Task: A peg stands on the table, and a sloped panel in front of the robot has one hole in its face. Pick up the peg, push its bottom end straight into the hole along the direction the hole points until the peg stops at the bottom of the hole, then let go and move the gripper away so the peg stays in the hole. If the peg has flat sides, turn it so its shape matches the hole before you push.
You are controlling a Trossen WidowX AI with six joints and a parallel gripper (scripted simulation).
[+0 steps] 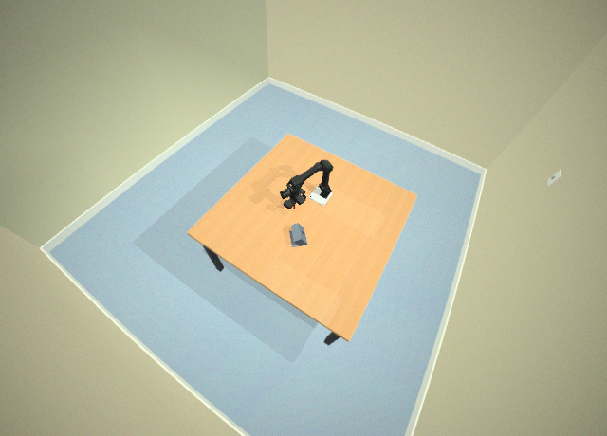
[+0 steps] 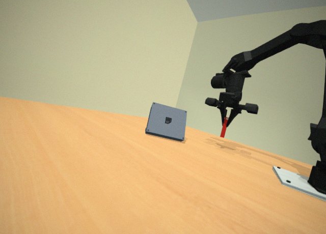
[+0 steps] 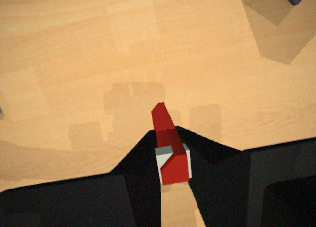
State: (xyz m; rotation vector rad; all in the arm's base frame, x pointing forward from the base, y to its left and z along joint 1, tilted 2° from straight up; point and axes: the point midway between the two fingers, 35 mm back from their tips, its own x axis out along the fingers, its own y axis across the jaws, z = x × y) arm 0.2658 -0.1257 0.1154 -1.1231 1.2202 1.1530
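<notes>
Now: the grey sloped panel 170 mm ahead of my gripper tip, 150 mm to the left of it and 40 mm below it. Also, from my gripper tip: red square peg (10 mm above).
</notes>
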